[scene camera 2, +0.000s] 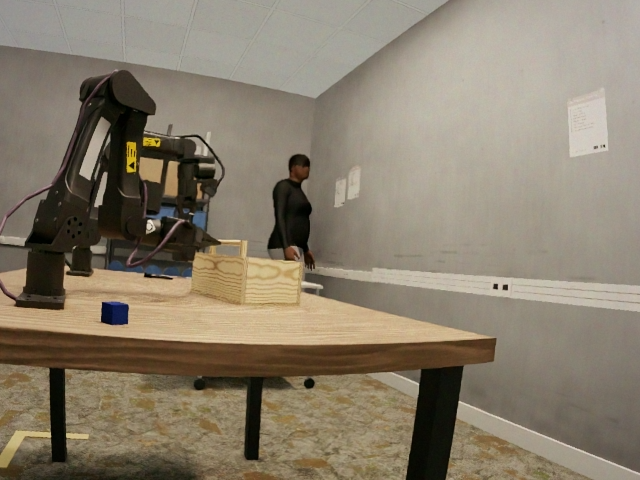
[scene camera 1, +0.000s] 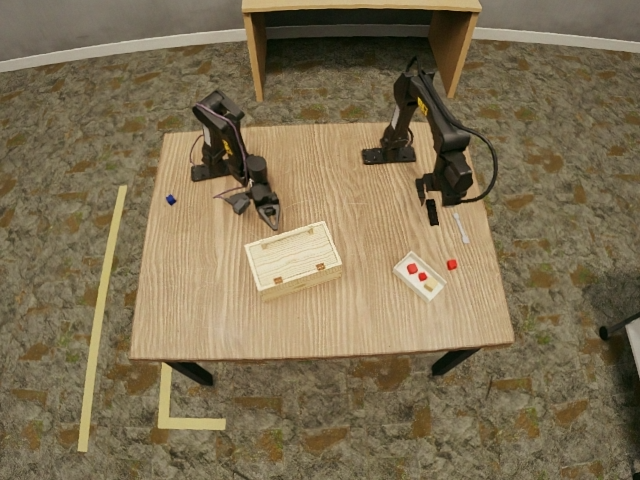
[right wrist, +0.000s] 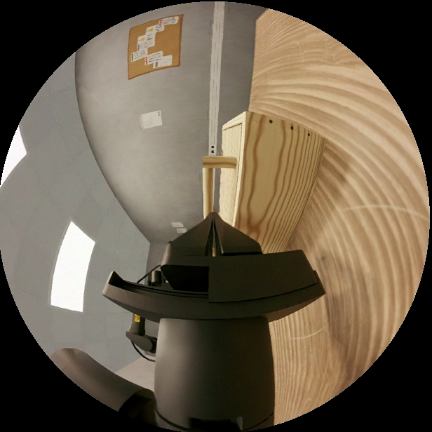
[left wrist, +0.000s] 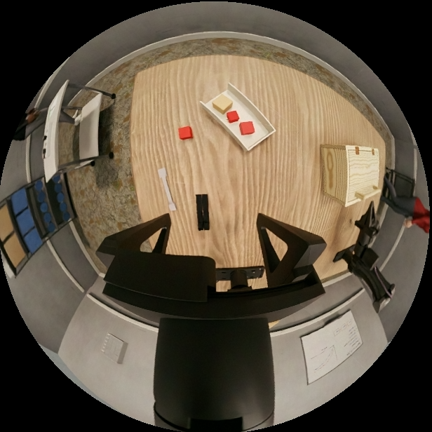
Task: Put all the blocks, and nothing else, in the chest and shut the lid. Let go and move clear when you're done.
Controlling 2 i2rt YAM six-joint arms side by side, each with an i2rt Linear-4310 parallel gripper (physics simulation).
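Places are measured from the left arm's base along level axes (x right, y back, z down), in metres.
Pixels of known places: left gripper, fingertip midpoint: [scene camera 1: 437,203]; right gripper, fingertip midpoint: [scene camera 2: 220,243] [scene camera 1: 276,230]; left arm's base, origin of the base link: [scene camera 2: 80,273] [scene camera 1: 389,156]; right arm's base, origin of the base link: [scene camera 2: 43,299] [scene camera 1: 217,170].
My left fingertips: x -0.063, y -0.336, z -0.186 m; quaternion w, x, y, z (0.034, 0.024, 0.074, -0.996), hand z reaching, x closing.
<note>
Ahead of a thing's pixels: the offset from my left fingertips to its top centre.
The pale wooden chest {dy -0.081, dx +0.441, dz +0.087 m} [scene camera 1: 305,285] [scene camera 2: 271,281] [left wrist: 336,175] [right wrist: 270,180] has its lid {dy -0.081, dx +0.441, dz +0.087 m} [scene camera 1: 292,255] [left wrist: 364,167] down; the lid's handle {dy -0.032, dx +0.453, dz +0.051 m} [scene camera 2: 231,241] [right wrist: 208,190] stands up. My right gripper [scene camera 1: 275,225] [scene camera 2: 219,241] [right wrist: 213,216] is shut and empty beside the handle. My left gripper [scene camera 1: 435,201] [left wrist: 213,217] is open and empty, high over the table. A blue block {dy +0.217, dx +0.864, dz +0.161 m} [scene camera 1: 170,199] [scene camera 2: 114,313] lies at the table's far left in scene camera 1. A red block {dy -0.127, dx -0.064, dz +0.162 m} [scene camera 1: 451,264] [left wrist: 185,133] lies beside the white tray {dy -0.160, dx +0.054, dz +0.150 m} [scene camera 1: 412,287] [left wrist: 260,132]. Two red blocks {dy -0.129, dx +0.072, dz +0.158 m} [scene camera 1: 412,268] [left wrist: 247,128] and a tan block {dy -0.189, dx +0.023, dz +0.152 m} [scene camera 1: 431,284] [left wrist: 222,104] lie in it. The chest's inside is hidden.
A black bar-shaped object {dy +0.077, dx -0.043, dz +0.170 m} [scene camera 1: 432,212] [left wrist: 202,212] lies near my left gripper. A grey spanner-like object {dy +0.007, dx -0.131, dz +0.179 m} [scene camera 1: 461,228] [left wrist: 167,189] lies beside it, near the table's right edge in scene camera 1. A person [scene camera 2: 292,211] stands behind the table in scene camera 2.
</note>
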